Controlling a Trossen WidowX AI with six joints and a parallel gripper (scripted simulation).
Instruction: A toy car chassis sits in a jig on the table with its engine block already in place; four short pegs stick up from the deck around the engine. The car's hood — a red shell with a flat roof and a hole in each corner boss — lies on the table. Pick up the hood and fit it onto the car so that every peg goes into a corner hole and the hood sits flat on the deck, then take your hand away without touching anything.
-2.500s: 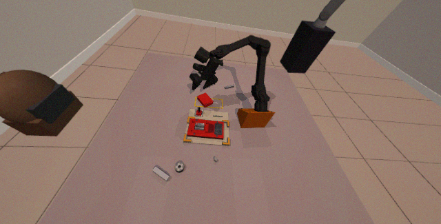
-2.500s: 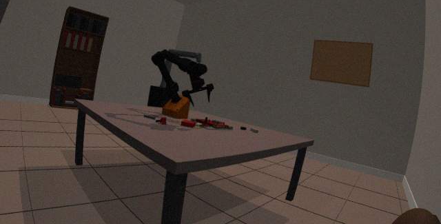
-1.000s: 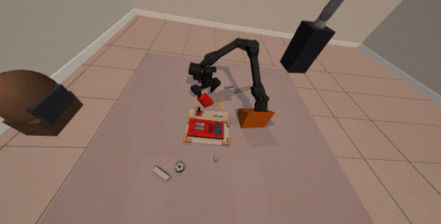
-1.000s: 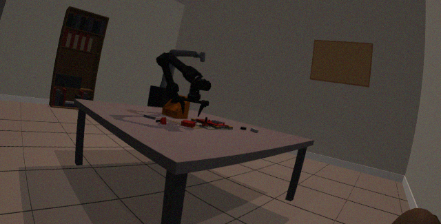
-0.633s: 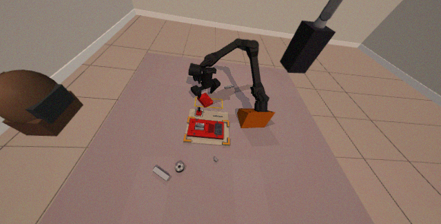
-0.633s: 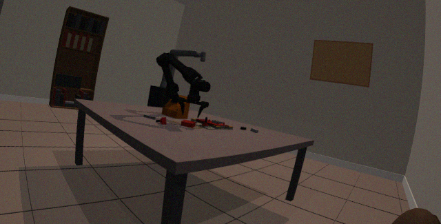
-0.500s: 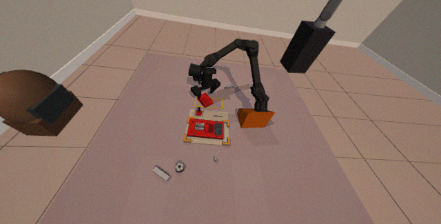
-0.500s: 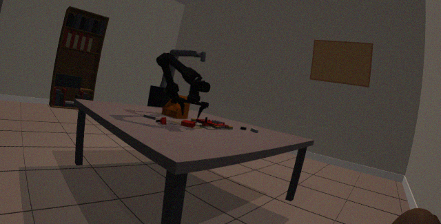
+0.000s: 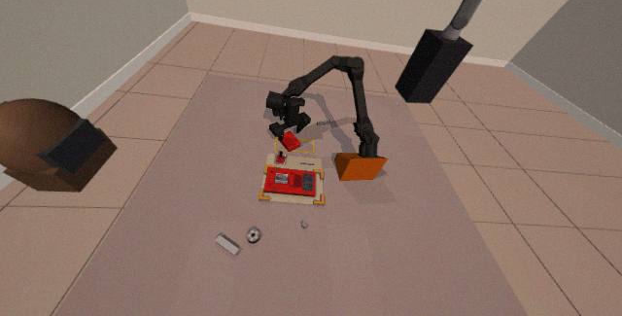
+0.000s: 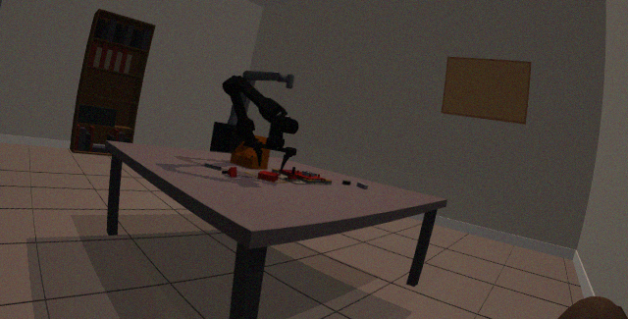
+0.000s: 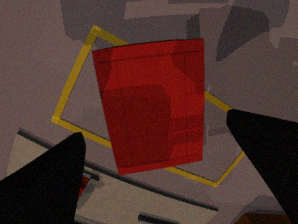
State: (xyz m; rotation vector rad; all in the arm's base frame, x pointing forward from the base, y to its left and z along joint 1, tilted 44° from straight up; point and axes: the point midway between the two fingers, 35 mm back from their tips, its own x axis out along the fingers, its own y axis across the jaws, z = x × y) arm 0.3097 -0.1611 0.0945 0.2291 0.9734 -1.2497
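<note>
The red hood is 30 mm below my gripper tip. From my gripper tip the other things lie so: wheel 420 mm to the left, 150 mm ahead, 40 mm below; grey engine block 220 mm to the left, 50 mm ahead, 20 mm below; screw 400 mm to the left, 40 mm below, 30 mm behind.
</note>
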